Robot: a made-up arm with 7 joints. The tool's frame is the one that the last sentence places.
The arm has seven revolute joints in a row. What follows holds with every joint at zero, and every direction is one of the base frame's.
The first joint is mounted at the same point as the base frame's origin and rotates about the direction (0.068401, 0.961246, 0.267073), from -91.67 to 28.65 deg.
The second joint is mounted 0.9 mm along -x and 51 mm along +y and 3.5 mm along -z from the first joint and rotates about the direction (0.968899, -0.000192, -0.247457), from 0 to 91.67 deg.
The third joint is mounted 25 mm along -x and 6.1 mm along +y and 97.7 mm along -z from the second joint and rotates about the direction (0.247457, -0.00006, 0.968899), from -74.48 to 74.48 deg.
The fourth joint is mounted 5.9 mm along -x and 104.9 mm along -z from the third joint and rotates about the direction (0.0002, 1, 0.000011), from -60 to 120 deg.
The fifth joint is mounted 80.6 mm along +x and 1.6 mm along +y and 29.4 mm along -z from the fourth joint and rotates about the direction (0.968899, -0.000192, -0.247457), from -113 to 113 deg.
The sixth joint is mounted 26.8 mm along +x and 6.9 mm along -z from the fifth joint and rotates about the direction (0.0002, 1, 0.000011), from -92.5 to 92.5 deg.
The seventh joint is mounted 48 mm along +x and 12.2 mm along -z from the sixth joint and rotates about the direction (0.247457, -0.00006, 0.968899), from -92.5 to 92.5 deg.
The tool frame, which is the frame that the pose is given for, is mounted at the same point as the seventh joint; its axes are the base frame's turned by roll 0, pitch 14.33 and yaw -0.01 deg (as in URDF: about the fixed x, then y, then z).
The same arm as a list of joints. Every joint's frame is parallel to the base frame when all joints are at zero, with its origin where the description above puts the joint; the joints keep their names.
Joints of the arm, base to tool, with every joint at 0 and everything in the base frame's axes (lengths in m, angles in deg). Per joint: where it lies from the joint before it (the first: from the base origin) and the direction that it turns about. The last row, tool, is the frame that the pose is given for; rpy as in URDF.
joint 1: axis 0.068403 0.961235 0.26711 xyz 0 0 0
joint 2: axis 0.968889 -0.0002 -0.247497 xyz -0.0009 0.051 -0.0035
joint 3: axis 0.247497 -0.0001 0.968889 xyz -0.025 0.0061 -0.0977
joint 4: axis 0.0002 1 0 xyz -0.0059 0 -0.1049
joint 5: axis 0.968889 -0.0002 -0.247497 xyz 0.0806 0.0016 -0.0294
joint 6: axis 0.0002 1 0 xyz 0.0268 0 -0.0069
joint 7: axis 0.247497 -0.0001 0.968889 xyz 0.048 0 -0.0122
tool: xyz 0 0 0 rpy 0 14.33 -0.01
Joint limits (deg, base to tool): -91.67..28.65 0..91.67 -74.48..74.48 -60..120 -113..113 -92.5..92.5 -92.5..92.5

